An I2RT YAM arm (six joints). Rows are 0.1 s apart.
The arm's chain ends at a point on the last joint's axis. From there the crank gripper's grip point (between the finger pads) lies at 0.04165 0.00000 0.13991 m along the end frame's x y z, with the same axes.
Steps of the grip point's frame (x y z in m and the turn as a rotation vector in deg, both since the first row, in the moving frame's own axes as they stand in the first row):
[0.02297, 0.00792, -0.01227, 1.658, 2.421, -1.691]
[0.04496, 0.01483, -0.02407, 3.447, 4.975, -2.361]
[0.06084, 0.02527, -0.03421, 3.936, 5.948, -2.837]
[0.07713, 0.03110, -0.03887, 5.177, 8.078, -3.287]
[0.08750, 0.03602, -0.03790, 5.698, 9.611, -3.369]
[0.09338, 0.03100, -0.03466, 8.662, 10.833, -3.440]
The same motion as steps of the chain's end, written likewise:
[0.01718, 0.01326, -0.01031, 1.658, 2.421, -1.691]
[0.03320, 0.02508, -0.01963, 3.447, 4.975, -2.361]
[0.04687, 0.03712, -0.02875, 3.936, 5.948, -2.837]
[0.05835, 0.04635, -0.03096, 5.177, 8.078, -3.287]
[0.06526, 0.05261, -0.02819, 5.698, 9.611, -3.369]
[0.06865, 0.05461, -0.02260, 8.662, 10.833, -3.440]

